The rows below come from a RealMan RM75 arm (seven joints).
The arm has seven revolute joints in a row. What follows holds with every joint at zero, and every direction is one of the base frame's. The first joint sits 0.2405 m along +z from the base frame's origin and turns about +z. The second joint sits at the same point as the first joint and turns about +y. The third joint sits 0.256 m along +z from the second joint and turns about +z. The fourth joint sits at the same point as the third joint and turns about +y. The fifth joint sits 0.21 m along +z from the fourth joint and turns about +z. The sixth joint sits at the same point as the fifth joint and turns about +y. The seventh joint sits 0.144 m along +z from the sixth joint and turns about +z. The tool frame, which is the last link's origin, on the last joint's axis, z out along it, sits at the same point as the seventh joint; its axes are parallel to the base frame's.
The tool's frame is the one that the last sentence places.
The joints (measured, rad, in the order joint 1, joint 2, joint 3, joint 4, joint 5, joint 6, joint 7), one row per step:
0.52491, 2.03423, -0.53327, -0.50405, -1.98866, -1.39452, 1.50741
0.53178, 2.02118, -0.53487, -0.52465, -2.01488, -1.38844, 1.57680
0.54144, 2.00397, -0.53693, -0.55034, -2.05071, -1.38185, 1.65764
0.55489, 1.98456, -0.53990, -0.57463, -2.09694, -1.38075, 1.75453
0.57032, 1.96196, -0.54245, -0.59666, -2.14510, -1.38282, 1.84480
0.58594, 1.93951, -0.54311, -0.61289, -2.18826, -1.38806, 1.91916
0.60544, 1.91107, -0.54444, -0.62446, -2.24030, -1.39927, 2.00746
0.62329, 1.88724, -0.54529, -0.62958, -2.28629, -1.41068, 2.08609
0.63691, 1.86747, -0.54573, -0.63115, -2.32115, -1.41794, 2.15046
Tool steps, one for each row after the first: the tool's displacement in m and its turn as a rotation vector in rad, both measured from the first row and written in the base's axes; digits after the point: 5 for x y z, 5 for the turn. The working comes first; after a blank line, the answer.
Tool pose at each row, in the base's axes (x y z in m, rotation vector in rad; the steps are taken from these numbers as rounded here):
0.30270, 0.34138, 0.01136, -2.41152, 1.02493, 0.75544
0.30484, 0.34579, 0.01897, -2.39960, 1.07831, 0.72468
0.30730, 0.35138, 0.02893, -2.38438, 1.13540, 0.68056
0.30902, 0.35687, 0.03889, -2.36871, 1.20929, 0.63075
0.31044, 0.36262, 0.05009, -2.35093, 1.27284, 0.57589
0.31120, 0.36784, 0.06089, -2.33348, 1.32224, 0.52693
0.31192, 0.37303, 0.07303, -2.31048, 1.38779, 0.46930
0.31224, 0.37692, 0.08247, -2.28480, 1.45222, 0.42067
0.31288, 0.37990, 0.09033, -2.25510, 1.50680, 0.38440

0.00214, 0.00441, 0.00761, -0.01804, -0.00835, -0.04042
0.00460, 0.01000, 0.01757, -0.03740, -0.02486, -0.08682
0.00632, 0.01549, 0.02753, -0.06718, -0.03984, -0.14265
0.00774, 0.02124, 0.03873, -0.09250, -0.06064, -0.19468
0.00850, 0.02646, 0.04953, -0.11158, -0.08092, -0.23787
0.00922, 0.03165, 0.06167, -0.13818, -0.10190, -0.29296
0.00954, 0.03554, 0.07111, -0.16296, -0.11644, -0.34642
0.01018, 0.03852, 0.07897, -0.17882, -0.12555, -0.39454

